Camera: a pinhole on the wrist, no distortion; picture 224 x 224 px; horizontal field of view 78.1 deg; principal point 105.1 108.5 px. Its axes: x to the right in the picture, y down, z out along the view. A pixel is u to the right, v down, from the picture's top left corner.
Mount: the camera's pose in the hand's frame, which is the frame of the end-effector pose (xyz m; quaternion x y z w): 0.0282 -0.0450 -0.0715 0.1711 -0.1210 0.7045 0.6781
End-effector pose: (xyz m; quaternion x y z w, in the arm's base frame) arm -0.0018 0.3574 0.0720 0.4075 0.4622 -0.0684 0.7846
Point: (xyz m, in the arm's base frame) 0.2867 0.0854 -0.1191
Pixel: 126 51
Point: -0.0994 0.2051 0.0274
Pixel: 31 210
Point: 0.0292 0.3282 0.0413
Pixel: 206 108
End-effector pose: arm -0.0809 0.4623 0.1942 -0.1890 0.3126 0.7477 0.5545
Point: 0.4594 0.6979 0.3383
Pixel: 31 153
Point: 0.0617 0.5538 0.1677
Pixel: 58 113
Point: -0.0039 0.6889 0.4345
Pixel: 164 134
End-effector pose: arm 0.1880 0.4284 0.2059 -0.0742 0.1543 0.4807 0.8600
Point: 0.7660 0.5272 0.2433
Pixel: 15 12
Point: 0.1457 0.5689 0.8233
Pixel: 215 153
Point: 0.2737 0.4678 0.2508
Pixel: 158 87
